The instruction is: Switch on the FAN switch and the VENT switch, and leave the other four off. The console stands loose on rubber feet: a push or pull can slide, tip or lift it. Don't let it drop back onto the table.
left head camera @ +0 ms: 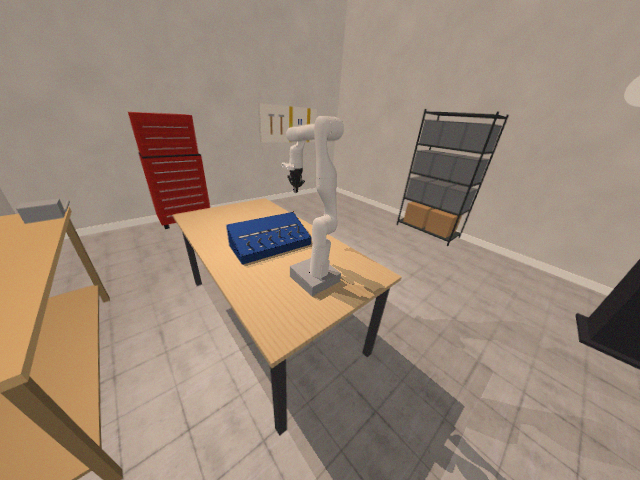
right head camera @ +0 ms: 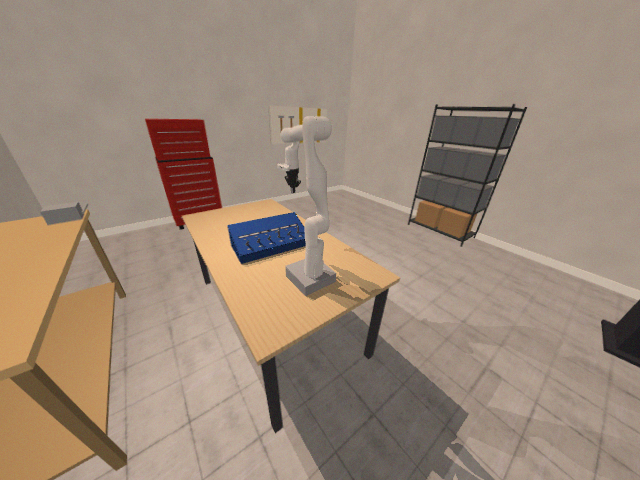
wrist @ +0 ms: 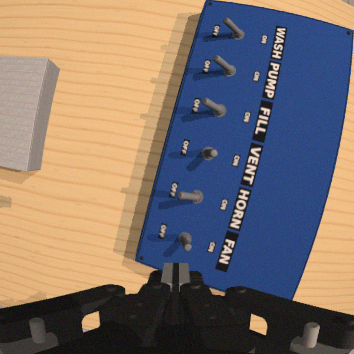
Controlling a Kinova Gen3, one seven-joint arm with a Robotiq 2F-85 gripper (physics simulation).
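Places are measured from the arm's base along level axes (x back, y left, z down), in millimetres.
Where they show: gripper, fingertip midpoint: (left head camera: 295,192) (right head camera: 293,193) (wrist: 175,278); arm's base at its link origin: (left head camera: 317,272) (right head camera: 312,272).
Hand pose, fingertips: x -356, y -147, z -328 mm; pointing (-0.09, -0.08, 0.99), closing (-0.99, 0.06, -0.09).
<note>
Things, the pixels of their top centre, and the offset from my fingertips. Level surfaces: height alone.
- table at its surface level: dz +393 mm
- VENT lever at its top centre: (wrist: 212,152) dx -67, dy +77, dz +257 mm
- FAN lever at its top centre: (wrist: 186,247) dx -40, dy -64, dz +257 mm
- WASH lever at its top centre: (wrist: 235,21) dx -95, dy +292, dz +266 mm
- PUMP lever at its top centre: (wrist: 225,60) dx -81, dy +221, dz +266 mm
- FILL lever at its top centre: (wrist: 214,103) dx -68, dy +151, dz +266 mm
- HORN lever at its top centre: (wrist: 189,197) dx -40, dy +9, dz +266 mm
The blue console (left head camera: 258,226) (right head camera: 258,226) (wrist: 300,150) sits on the table (left head camera: 258,310) (right head camera: 248,304) (wrist: 90,220) and looks level; its feet are hidden. In the wrist view the VENT lever (wrist: 210,153) and the FAN lever (wrist: 186,242) stand away from OFF, unlike the rest, and look tipped to the ON side. The WASH lever (wrist: 234,28), PUMP lever (wrist: 224,65), FILL lever (wrist: 214,107) and HORN lever (wrist: 190,196) lean to OFF. My gripper (left head camera: 295,190) (right head camera: 293,190) (wrist: 175,278) is shut and empty, high above the console, touching nothing.
The arm's grey base block (left head camera: 314,277) (right head camera: 310,277) (wrist: 20,112) stands on the table near the console's lever side. A wooden workbench (left head camera: 31,268) (right head camera: 36,268) is at the left. A red tool cabinet (left head camera: 178,175) (right head camera: 191,178) and a shelf rack stand farther back.
</note>
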